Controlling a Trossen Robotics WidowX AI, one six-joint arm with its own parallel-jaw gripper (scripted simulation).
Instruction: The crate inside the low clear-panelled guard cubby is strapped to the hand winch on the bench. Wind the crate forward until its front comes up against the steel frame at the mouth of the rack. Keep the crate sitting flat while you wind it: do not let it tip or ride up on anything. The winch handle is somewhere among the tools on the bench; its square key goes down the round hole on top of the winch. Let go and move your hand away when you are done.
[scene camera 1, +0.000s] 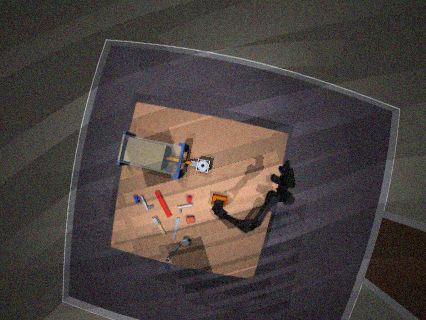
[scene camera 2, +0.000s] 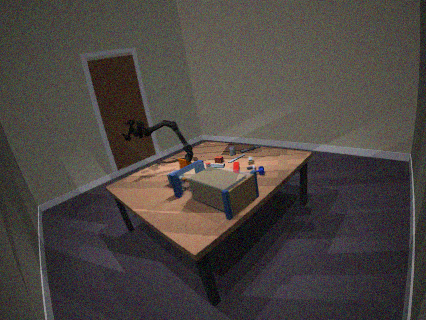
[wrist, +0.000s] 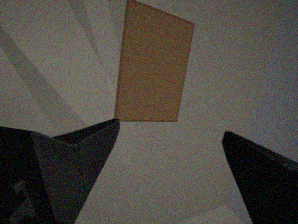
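Observation:
From the wrist view you'd get my gripper (wrist: 170, 130), which is open and holding nothing. In scene camera 1 I can see a clear-panelled guard cubby (scene camera 1: 159, 156), and scene camera 2 shows me the clear-panelled guard cubby (scene camera 2: 226, 190) as well.

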